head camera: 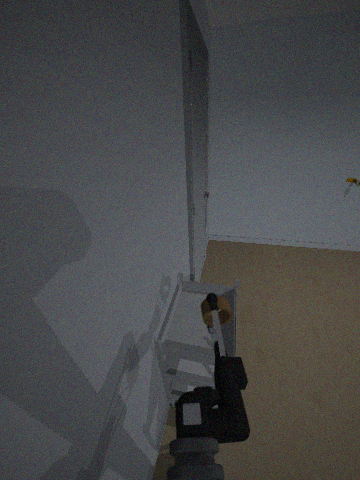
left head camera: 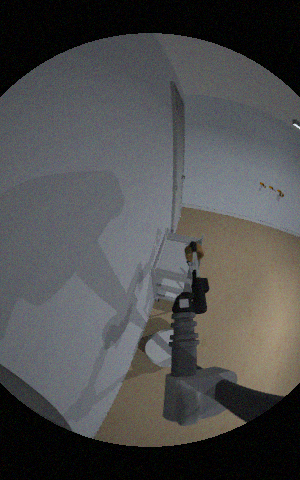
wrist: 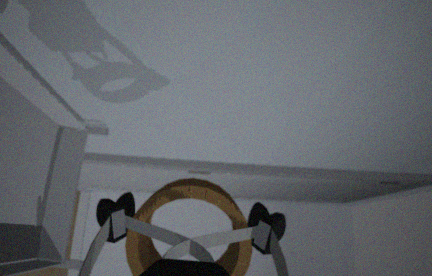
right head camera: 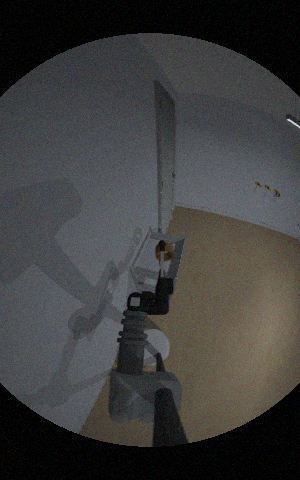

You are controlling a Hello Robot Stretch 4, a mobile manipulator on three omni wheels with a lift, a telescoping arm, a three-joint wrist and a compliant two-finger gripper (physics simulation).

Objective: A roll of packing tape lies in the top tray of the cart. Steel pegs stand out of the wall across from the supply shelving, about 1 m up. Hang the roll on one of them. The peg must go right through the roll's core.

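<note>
My gripper (head camera: 210, 306) is in sight, and the wrist view has my gripper (wrist: 193, 214) too. I can see a grey wire cart (head camera: 186, 339), which the other views show as well: the grey wire cart (left head camera: 173, 275), the grey wire cart (wrist: 50, 141) and the grey wire cart (right head camera: 146, 265). There is also a door (right head camera: 164, 105), and I see the same door (left head camera: 177, 105) in another view.
</note>
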